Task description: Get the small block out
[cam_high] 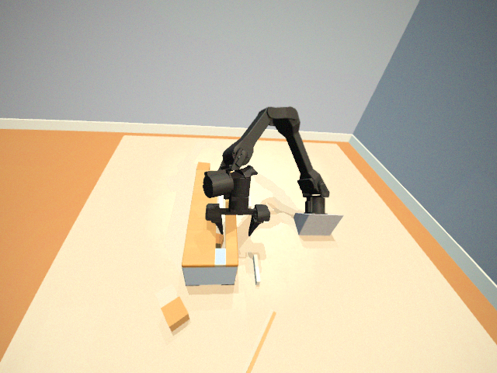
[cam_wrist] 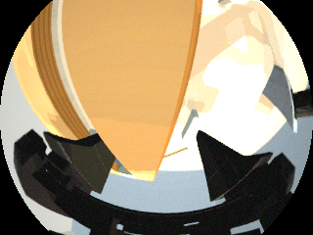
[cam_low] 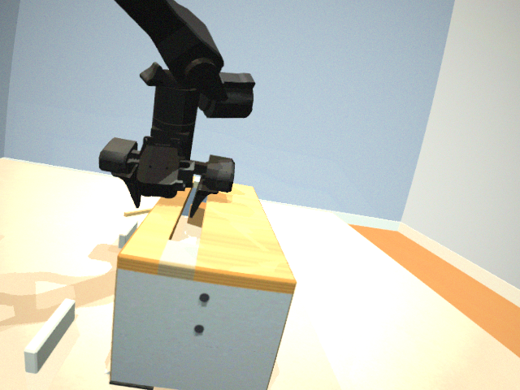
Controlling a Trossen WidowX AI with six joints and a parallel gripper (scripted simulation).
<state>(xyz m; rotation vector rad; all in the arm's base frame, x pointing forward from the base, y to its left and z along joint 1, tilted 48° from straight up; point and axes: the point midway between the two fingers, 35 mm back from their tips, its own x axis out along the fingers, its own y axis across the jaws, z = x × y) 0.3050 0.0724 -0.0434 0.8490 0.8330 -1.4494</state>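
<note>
Right now my gripper tip is 6 cm short of the orange block and 2 cm to the right of it. The rest, counted from my gripper tip: long box: 3 cm ahead, 8 cm to the right, 2 cm below; thin orange stick: 6 cm behind, 27 cm to the left, 8 cm below.
</note>
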